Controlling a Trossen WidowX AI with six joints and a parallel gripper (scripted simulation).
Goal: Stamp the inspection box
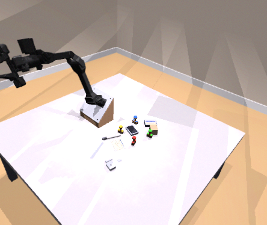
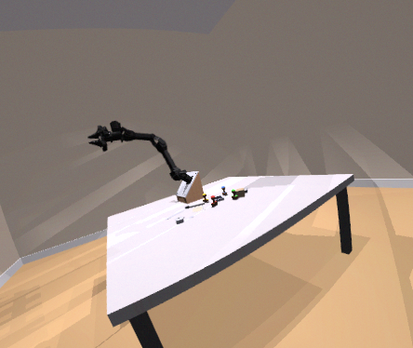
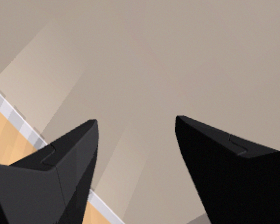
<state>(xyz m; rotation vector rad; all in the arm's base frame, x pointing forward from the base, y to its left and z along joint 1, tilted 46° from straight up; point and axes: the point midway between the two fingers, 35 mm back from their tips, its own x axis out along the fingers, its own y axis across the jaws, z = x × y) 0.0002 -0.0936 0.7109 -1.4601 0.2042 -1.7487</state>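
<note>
Right now my gripper tip is 410 mm short of the green-knobbed stamp, 680 mm to the right of it and 560 mm above it. Also, from my gripper tip: small grey block: 390 mm ahead, 310 mm to the left, 570 mm below; then cream card: 300 mm ahead, 480 mm to the left, 590 mm below; then pen: 220 mm ahead, 480 mm to the left, 570 mm below.
</note>
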